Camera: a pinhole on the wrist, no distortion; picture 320 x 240 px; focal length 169.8 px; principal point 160.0 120.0 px. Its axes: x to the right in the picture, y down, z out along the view. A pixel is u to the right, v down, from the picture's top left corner.
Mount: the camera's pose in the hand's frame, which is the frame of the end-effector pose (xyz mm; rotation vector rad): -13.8 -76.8 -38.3 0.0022 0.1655 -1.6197
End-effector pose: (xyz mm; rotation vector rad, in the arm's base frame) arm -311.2 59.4 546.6 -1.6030 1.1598 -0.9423
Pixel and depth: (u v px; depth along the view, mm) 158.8 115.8 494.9
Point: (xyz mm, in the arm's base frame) 148.5 160.5 537.9
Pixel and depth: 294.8 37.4 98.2
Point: -231.5 148.8 682.0
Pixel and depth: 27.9 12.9 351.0
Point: -69.0 297.0 271.0
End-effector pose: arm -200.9 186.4 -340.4 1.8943 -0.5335 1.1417
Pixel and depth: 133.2 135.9 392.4
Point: 52.9 -68.3 -391.8
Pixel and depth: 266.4 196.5 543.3
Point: 494.6 109.6 -427.0
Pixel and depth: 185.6 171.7 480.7
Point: 243.2 -30.4 -376.1
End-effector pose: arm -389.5 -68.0 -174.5 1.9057 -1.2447 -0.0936
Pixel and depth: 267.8 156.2 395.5
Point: -222.1 -274.6 -597.1
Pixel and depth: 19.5 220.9 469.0
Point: -604.7 -628.5 -172.7
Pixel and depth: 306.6 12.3 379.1
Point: -350.3 -13.4 -761.2
